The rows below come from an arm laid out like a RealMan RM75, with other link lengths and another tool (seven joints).
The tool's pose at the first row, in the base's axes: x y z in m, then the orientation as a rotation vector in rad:
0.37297, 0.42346, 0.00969, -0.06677, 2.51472, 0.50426
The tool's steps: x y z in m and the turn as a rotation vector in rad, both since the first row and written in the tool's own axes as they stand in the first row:
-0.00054, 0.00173, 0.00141, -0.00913, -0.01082, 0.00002
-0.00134, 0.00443, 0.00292, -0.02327, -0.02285, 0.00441
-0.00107, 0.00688, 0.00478, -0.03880, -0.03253, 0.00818
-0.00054, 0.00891, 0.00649, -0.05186, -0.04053, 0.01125
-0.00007, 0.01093, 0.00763, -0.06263, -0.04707, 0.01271
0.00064, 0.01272, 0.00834, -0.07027, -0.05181, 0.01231
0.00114, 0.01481, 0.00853, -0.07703, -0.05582, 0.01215
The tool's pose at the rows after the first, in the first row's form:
0.37390, 0.42555, 0.00949, -0.06732, 2.50199, 0.51481
0.37494, 0.42856, 0.00968, -0.06398, 2.48746, 0.53320
0.37531, 0.43154, 0.00894, -0.06257, 2.47467, 0.55319
0.37545, 0.43408, 0.00803, -0.06154, 2.46393, 0.56988
0.37535, 0.43641, 0.00759, -0.06205, 2.45491, 0.58315
0.37485, 0.43837, 0.00727, -0.06416, 2.44818, 0.59195
0.37421, 0.44041, 0.00756, -0.06583, 2.44241, 0.59980

